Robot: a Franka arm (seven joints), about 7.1 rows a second.
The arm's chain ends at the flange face. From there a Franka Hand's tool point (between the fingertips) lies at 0.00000 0.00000 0.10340 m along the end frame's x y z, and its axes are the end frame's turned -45 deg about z.
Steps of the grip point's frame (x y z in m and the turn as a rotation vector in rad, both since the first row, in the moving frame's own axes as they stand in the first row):
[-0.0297, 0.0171, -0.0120, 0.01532, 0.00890, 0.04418]
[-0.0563, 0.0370, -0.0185, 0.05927, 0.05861, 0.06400]
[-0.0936, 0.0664, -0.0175, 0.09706, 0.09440, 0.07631]
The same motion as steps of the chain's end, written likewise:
[-0.0085, 0.0349, -0.0120, 0.01713, -0.00454, 0.04418]
[-0.0139, 0.0746, -0.0181, 0.08335, -0.00047, 0.06400]
[-0.0196, 0.1271, -0.0166, 0.13538, -0.00188, 0.07631]

